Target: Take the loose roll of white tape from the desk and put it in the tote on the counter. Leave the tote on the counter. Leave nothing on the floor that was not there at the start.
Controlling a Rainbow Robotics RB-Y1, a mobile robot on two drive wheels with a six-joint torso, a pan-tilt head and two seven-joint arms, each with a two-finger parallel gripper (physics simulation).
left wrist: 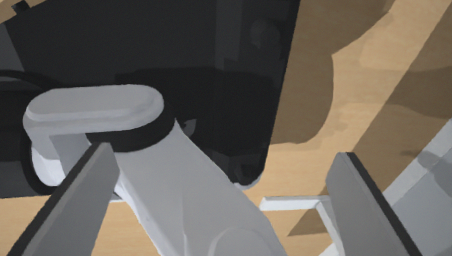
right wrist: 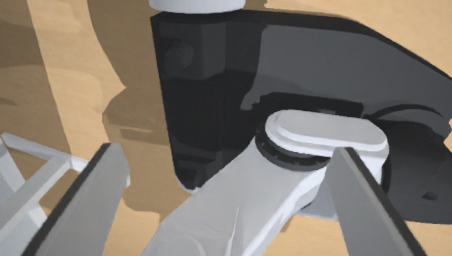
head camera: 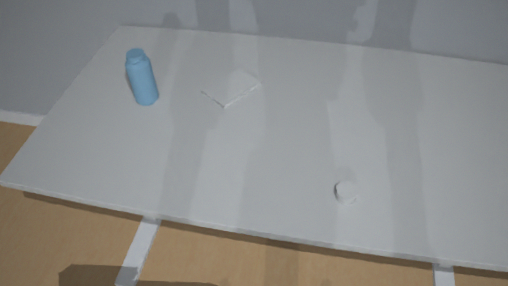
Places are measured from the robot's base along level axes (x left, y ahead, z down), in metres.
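Pixels of known places: left gripper, fingertip midpoint: (left wrist: pixel 223 162); right gripper, fingertip midpoint: (right wrist: pixel 227 158).
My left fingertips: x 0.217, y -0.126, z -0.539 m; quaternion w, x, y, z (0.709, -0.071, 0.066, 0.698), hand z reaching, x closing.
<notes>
For each thing: its top centre in the pictures, then the offset to it from my left fingertips. Level surfaces: height alone.
- white tape, top centre: (head camera: pixel 347 189) dz -0.205, dx -0.406, dy +0.501 m
- white desk, surface height: dz -0.181 m
- blue bottle, top centre: (head camera: pixel 134 53) dz -0.346, dx +0.127, dy +0.846 m
- flat white square object, top centre: (head camera: pixel 231 86) dz -0.191, dx -0.122, dy +0.890 m
The roll of white tape (head camera: pixel 346 192) lies on the white desk (head camera: pixel 295 150), right of the middle and towards the front edge in the head view. My left gripper (left wrist: pixel 223 162) is open, with its two fingers wide apart and no object between them; the robot's own arm and black base show beyond. My right gripper (right wrist: pixel 227 158) is open in the same way, over the other side of the base. Neither gripper shows in the head view, and both are away from the tape. The tote and the counter do not show in these views.
A blue bottle (head camera: pixel 143 80) stands at the desk's back left. A flat white square object (head camera: pixel 235 89) lies to its right. A grey wall (head camera: pixel 60 45) is behind the desk. White desk legs (head camera: pixel 140 247) (left wrist: pixel 290 202) (right wrist: pixel 35 187) stand below on the wooden floor.
</notes>
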